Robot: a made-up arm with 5 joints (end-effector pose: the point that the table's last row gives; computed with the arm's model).
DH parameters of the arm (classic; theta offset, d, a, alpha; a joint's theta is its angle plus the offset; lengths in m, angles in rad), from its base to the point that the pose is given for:
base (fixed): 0 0.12 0 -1.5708
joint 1: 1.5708 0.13 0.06 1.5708
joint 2: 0 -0.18 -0.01 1.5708
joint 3: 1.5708 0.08 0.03 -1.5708
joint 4: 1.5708 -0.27 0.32 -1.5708
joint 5: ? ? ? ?
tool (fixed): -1.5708 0.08 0 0
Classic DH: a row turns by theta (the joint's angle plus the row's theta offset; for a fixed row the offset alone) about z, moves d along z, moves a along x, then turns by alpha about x.
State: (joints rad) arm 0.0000 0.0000 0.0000 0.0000 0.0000
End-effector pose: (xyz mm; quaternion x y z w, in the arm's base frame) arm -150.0 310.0 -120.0 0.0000 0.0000 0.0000 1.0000
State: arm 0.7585 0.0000 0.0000 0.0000 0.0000
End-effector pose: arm -274.0 310.0 49.0 0.0000 0.3702 0.0000 0.9289
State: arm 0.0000 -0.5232 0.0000 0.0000 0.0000
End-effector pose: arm -150.0 196.0 -185.9 -0.2586 0.0000 0.0000 0.9660
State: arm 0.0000 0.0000 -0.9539 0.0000 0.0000
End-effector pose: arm -317.6 310.0 -64.4 0.0000 0.4591 0.0000 0.8884
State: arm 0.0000 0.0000 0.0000 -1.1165 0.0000
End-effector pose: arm 83.6 164.1 -120.0 0.0000 0.0000 -0.5297 0.8482
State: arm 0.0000 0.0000 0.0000 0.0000 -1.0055
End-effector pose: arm -150.0 270.3 -207.8 0.4818 0.0000 0.0000 0.8763
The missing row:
joint 5: 0 0 -0.06 1.5708
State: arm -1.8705 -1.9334 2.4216 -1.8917 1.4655
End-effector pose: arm 123.3 602.2 -208.2 0.0576 0.9400 0.3325 0.0508
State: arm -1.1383 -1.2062 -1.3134 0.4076 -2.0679
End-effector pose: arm -25.6 188.7 -473.4 0.6947 -0.2506 -0.2764 0.6150
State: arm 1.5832 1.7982 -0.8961 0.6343 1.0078
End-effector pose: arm 137.3 43.7 549.1 0.6414 0.3789 -0.0051 0.6671
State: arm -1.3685 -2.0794 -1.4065 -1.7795 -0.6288
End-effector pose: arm -256.6 -49.1 -211.8 0.2063 0.3971 0.8459 0.2903
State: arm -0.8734 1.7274 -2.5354 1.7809 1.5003
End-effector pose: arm 212.5 -221.4 -62.3 -0.4378 0.2768 -0.8553 0.0161
